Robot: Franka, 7 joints.
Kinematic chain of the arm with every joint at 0, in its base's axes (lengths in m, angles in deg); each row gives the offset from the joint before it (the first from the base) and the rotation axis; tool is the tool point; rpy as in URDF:
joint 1: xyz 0 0 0.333 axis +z
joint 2: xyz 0 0 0 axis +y
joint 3: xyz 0 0 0.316 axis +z
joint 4: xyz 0.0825 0 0 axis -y
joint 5: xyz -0.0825 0 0.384 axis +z
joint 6: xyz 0 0 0 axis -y
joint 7: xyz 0.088 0 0 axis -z
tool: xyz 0 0 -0.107 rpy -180 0 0
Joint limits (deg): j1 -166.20..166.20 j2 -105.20..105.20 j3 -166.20..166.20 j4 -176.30..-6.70 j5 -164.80..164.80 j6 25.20..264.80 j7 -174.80..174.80
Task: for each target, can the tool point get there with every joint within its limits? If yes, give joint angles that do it. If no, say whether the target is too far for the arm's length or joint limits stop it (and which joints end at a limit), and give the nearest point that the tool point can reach.
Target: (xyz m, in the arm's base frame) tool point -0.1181 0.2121 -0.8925
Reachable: no: too far | nearest point -0.1280 0.2298 -0.3604 | short by 0.533 m
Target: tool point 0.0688 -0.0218 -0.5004
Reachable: no: joint limits stop it (at a limit: joint 2) | nearest point 0.1180 -0.0374 -0.3363 | short by 0.172 m
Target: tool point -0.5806 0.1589 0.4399
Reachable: yes | joints -72.29 -79.34 -83.63 -79.69 -5.14 66.43 116.29
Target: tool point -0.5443 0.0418 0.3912
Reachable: yes | joints 99.52 67.92 80.89 -114.13 -124.17 191.10 104.79
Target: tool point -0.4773 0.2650 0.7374
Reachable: yes | joints -80.16 -81.39 -50.82 -77.12 0.90 91.04 -47.63
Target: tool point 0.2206 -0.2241 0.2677
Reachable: yes | joints -116.39 9.97 81.25 -143.59 -30.06 68.79 70.33
